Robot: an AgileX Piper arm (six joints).
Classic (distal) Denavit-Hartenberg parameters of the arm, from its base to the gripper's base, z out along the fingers. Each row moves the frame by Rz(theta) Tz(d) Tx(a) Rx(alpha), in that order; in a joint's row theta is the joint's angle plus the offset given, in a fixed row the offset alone. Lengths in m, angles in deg.
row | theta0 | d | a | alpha
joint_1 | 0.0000 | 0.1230 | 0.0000 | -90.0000
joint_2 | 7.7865 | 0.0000 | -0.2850 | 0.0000
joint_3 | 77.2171 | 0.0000 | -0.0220 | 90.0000
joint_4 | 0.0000 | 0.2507 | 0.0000 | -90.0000
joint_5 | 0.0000 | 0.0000 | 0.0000 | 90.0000
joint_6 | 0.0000 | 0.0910 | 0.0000 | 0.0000
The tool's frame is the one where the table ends.
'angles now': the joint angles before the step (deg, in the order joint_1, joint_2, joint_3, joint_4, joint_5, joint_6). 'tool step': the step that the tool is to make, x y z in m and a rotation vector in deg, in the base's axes. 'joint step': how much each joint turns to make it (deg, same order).
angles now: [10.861 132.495 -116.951 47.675 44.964 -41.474]
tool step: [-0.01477 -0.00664 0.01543 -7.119 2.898 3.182]
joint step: [0.000 -3.001 -0.001 -9.832 6.722 4.433]
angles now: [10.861 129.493 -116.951 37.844 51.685 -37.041]
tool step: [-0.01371 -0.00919 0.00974 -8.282 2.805 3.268]
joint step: [0.000 -2.323 0.002 -9.074 6.858 1.989]
